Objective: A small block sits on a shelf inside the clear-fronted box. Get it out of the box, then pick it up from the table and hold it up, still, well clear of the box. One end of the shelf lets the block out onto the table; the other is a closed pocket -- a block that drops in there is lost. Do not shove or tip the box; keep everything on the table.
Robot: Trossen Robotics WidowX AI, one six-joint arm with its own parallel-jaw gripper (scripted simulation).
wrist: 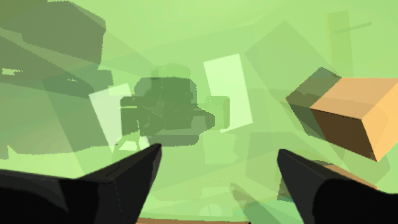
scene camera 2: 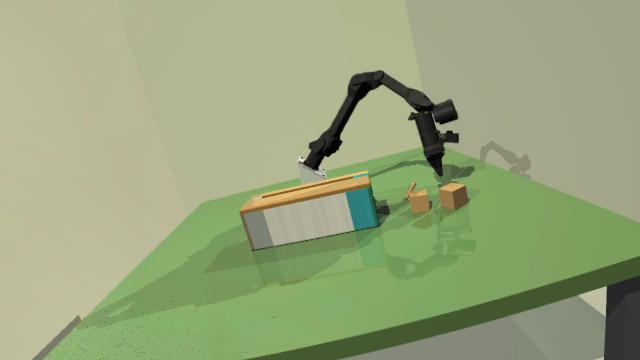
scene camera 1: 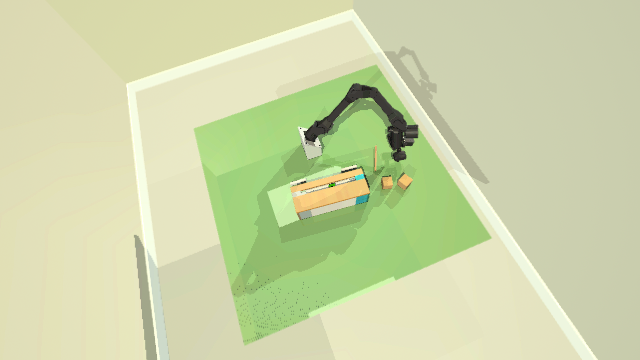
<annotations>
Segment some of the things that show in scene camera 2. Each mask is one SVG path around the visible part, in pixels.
My gripper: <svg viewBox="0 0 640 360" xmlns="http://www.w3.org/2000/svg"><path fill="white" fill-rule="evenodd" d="M432 127L419 132L426 159L441 177L443 176L442 157L445 154L444 143L459 143L459 133L453 133L452 130L440 133L440 130L437 131L436 127Z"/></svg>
A box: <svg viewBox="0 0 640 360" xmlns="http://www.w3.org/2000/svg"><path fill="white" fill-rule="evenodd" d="M368 170L252 196L239 211L252 251L269 246L274 247L355 230L380 227L375 203L376 198L373 194Z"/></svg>
</annotations>
